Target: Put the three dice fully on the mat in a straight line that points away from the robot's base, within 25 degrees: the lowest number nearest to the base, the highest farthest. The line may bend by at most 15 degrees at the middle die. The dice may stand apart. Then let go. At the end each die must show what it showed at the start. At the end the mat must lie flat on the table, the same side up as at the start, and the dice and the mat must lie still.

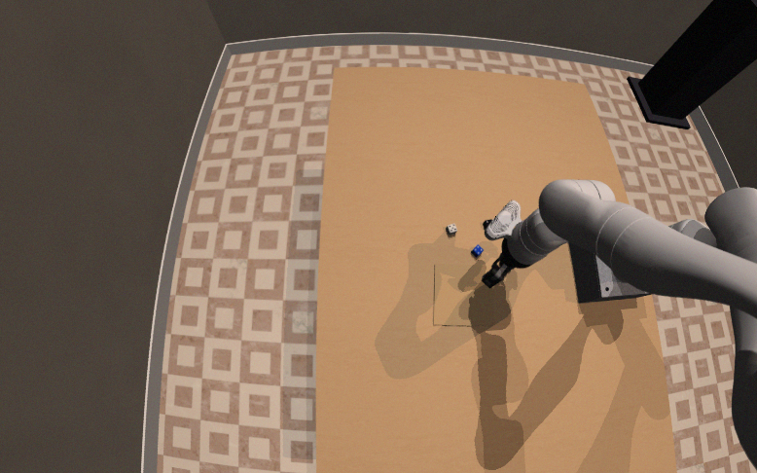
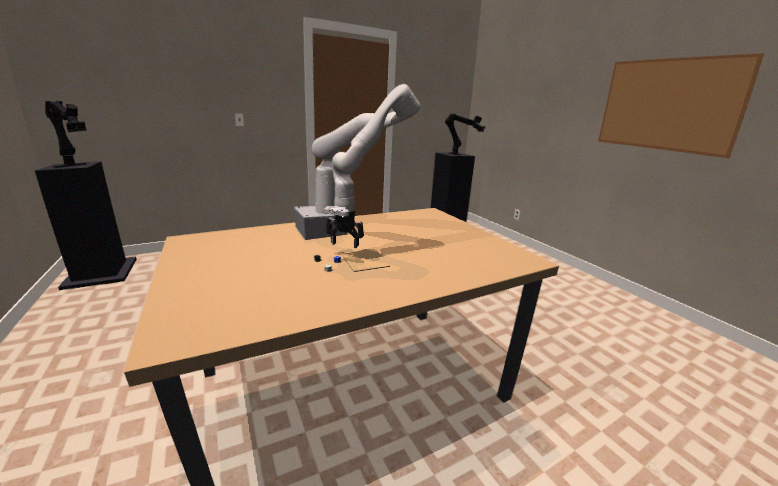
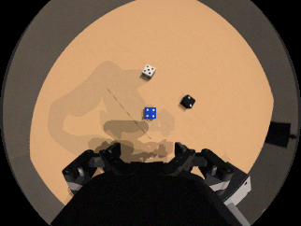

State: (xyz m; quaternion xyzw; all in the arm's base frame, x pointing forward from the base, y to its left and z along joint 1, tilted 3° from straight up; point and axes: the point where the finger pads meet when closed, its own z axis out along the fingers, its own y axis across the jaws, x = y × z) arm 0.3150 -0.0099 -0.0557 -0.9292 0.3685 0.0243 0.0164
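My hand is 11 cm to the left of the black die and 4 cm above it. The rest, counted from my hand: blue die (4 cm ahead, 4 cm to the right, 4 cm below); mat (7 cm ahead, 6 cm to the left, 5 cm below); white die (10 cm ahead, 9 cm to the right, 4 cm below).
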